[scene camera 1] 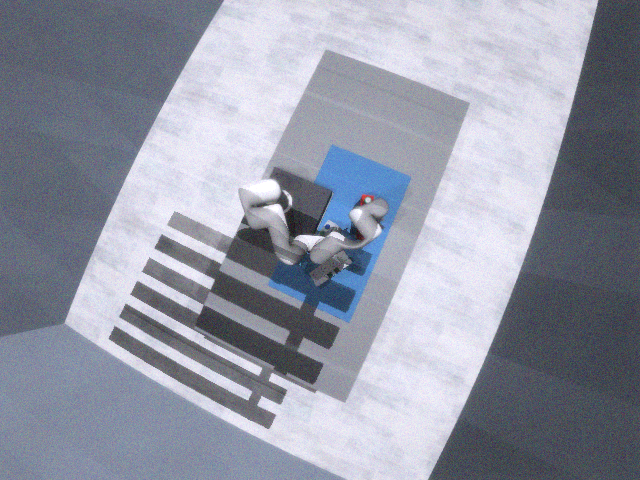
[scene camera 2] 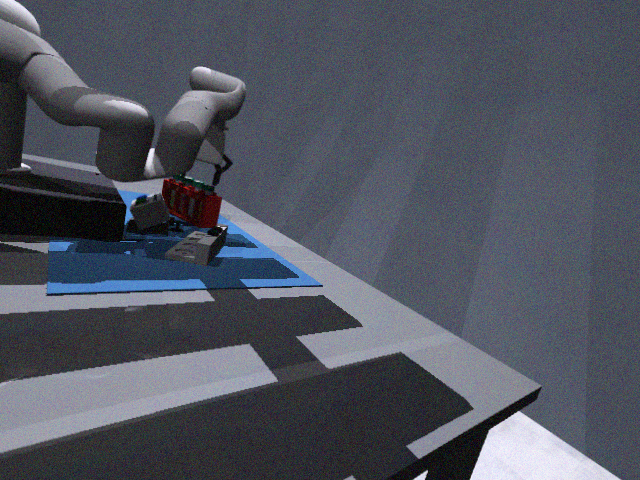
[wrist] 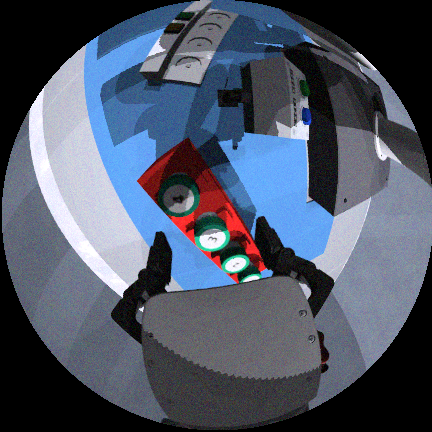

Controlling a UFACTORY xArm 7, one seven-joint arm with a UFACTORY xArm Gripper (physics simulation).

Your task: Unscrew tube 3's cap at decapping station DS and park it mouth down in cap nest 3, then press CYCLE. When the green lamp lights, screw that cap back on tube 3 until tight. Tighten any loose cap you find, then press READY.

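Places are measured from the arm's base along level axes (x back, y right, z up), in centimetres.
Pixels of known places: gripper, fingertip midpoint: (scene camera 2: 198, 181) (wrist: 211, 234); arm's base at its link origin: (scene camera 1: 280, 202) (wrist: 380, 134).
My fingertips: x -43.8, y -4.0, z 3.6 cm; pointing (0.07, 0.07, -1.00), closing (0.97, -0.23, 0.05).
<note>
For each thing: its top centre in the pictures, then the offset to it from my fingertips. "spot": a spot on its surface instead. Level surfaces: height alone.
- cap 3 at its top centre: (wrist: 212, 238) dx -0.1, dy -0.5, dz -0.1 cm
- red rack at its top centre: (wrist: 221, 241) (scene camera 2: 192, 185) (scene camera 1: 365, 216) dx +0.5, dy -3.1, dz -1.9 cm
- Cap 4 at its top centre: (wrist: 177, 198) dx -1.1, dy +4.5, dz -0.1 cm
- cap 2 at its top centre: (wrist: 235, 264) dx +1.0, dy -5.6, dz -0.1 cm
- partly hidden cap at its top centre: (wrist: 250, 280) dx +2.0, dy -10.7, dz -0.1 cm
- grey box at its top centre: (wrist: 300, 96) (scene camera 2: 153, 194) (scene camera 1: 328, 232) dx +15.2, dy +10.5, dz -3.8 cm
- blue button at its top centre: (wrist: 309, 116) dx +16.7, dy +7.7, dz -4.7 cm
- dark green round piece at a spot on its surface: (wrist: 304, 88) spot: dx +17.5, dy +11.8, dz -5.0 cm
- black clamp at a spot on its surface: (wrist: 230, 97) spot: dx +8.5, dy +12.0, dz -10.1 cm
- grey panel at its top centre: (wrist: 199, 20) (scene camera 2: 203, 226) (scene camera 1: 330, 268) dx +8.5, dy +26.9, dz -6.8 cm
- blue mat at its surface level: dz -12.2 cm
- brown block at a spot on its surface: (wrist: 174, 28) spot: dx +5.0, dy +26.2, dz -6.8 cm
My gripper (wrist: 211, 234) is open and empty. In the wrist view its fingers stand on either side of the line of sight to cap 3 (wrist: 212, 240), a white disc with a green rim. Cap 3 sits on its tube in the red rack (wrist: 172, 156) (scene camera 2: 210, 210). Cap 4 (wrist: 178, 198), cap 2 (wrist: 235, 263) and a partly hidden cap (wrist: 251, 278) are in the same row. The tubes are mostly hidden. A grey box (wrist: 270, 95) (scene camera 2: 149, 212) carries a blue button (wrist: 306, 116), a dark green round piece (wrist: 304, 88) and a black clamp (wrist: 230, 97). Its lettering is unreadable.
A grey panel (wrist: 180, 74) (scene camera 2: 187, 249) (scene camera 1: 323, 274) with several round recesses lies on the blue mat (wrist: 280, 160) (scene camera 2: 180, 283) (scene camera 1: 361, 170). It has a green block (wrist: 185, 15) and a brown block (wrist: 174, 28). The dark arm base (wrist: 357, 165) (scene camera 2: 62, 217) stands beside the grey box.
</note>
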